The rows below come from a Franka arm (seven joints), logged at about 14 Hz.
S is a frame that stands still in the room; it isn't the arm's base.
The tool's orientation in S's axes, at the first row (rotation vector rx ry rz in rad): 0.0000 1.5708 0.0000
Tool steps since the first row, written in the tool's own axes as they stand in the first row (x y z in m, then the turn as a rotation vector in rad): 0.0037 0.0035 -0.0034 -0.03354 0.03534 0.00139; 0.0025 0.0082 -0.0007 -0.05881 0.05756 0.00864; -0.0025 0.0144 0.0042 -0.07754 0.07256 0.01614; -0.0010 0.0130 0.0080 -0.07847 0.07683 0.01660; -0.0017 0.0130 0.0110 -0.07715 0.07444 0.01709; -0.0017 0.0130 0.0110 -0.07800 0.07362 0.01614; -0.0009 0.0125 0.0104 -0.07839 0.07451 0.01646; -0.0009 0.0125 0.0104 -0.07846 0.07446 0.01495; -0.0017 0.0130 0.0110 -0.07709 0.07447 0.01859
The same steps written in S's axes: -0.0034 0.0035 -0.0037 0.00139 0.03534 0.03354; -0.0007 0.0082 -0.0025 0.00864 0.05756 0.05881; 0.0042 0.0144 0.0025 0.01614 0.07256 0.07754; 0.0080 0.0130 0.0010 0.01660 0.07683 0.07847; 0.0110 0.0130 0.0017 0.01709 0.07444 0.07715; 0.0110 0.0130 0.0017 0.01614 0.07362 0.07800; 0.0104 0.0125 0.0009 0.01646 0.07451 0.07839; 0.0104 0.0125 0.0009 0.01495 0.07446 0.07846; 0.0110 0.0130 0.0017 0.01859 0.07447 0.07709
